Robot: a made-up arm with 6 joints. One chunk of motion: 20 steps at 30 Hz.
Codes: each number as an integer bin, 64 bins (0 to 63) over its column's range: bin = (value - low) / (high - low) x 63, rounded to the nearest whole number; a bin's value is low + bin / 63 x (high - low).
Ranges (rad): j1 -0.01..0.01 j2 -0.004..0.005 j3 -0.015..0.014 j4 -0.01..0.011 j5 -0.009..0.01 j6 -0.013..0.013
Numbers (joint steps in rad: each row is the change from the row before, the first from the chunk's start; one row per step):
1: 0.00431 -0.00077 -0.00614 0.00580 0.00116 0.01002
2: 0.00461 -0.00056 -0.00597 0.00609 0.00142 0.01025
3: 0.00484 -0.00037 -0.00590 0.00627 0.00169 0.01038
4: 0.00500 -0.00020 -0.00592 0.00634 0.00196 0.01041
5: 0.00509 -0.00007 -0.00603 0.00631 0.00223 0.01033
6: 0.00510 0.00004 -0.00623 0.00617 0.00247 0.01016
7: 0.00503 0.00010 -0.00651 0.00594 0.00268 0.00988
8: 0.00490 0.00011 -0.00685 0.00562 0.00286 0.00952
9: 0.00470 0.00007 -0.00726 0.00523 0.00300 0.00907
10: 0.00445 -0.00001 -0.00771 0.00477 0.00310 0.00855
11: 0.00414 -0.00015 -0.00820 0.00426 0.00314 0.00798
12: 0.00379 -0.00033 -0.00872 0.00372 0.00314 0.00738
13: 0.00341 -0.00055 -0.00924 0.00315 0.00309 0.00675
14: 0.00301 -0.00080 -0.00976 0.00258 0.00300 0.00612
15: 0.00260 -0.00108 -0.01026 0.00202 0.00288 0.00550
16: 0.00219 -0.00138 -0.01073 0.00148 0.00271 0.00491
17: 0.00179 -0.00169 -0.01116 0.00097 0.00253 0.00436
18: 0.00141 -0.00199 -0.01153 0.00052 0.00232 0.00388
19: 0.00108 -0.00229 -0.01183 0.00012 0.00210 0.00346
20: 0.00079 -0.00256 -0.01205 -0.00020 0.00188 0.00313
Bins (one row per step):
1: 45 23 19 47 34 56
2: 46 24 20 48 35 56
3: 47 25 20 49 35 57
4: 47 27 20 49 36 57
5: 48 28 19 49 37 57
6: 48 28 19 49 38 56
7: 47 29 18 48 39 55
8: 47 29 18 47 39 55
9: 46 28 17 46 40 53
10: 46 28 16 44 40 52
11: 45 27 15 43 40 51
12: 43 26 14 41 40 49
13: 42 24 13 39 40 48
14: 41 22 11 38 40 46
15: 40 20 10 36 39 45
16: 38 18 9 34 39 43
17: 37 16 8 33 38 42
18: 36 14 8 32 38 41
19: 35 12 7 30 37 40
20: 34 10 6 29 36 39

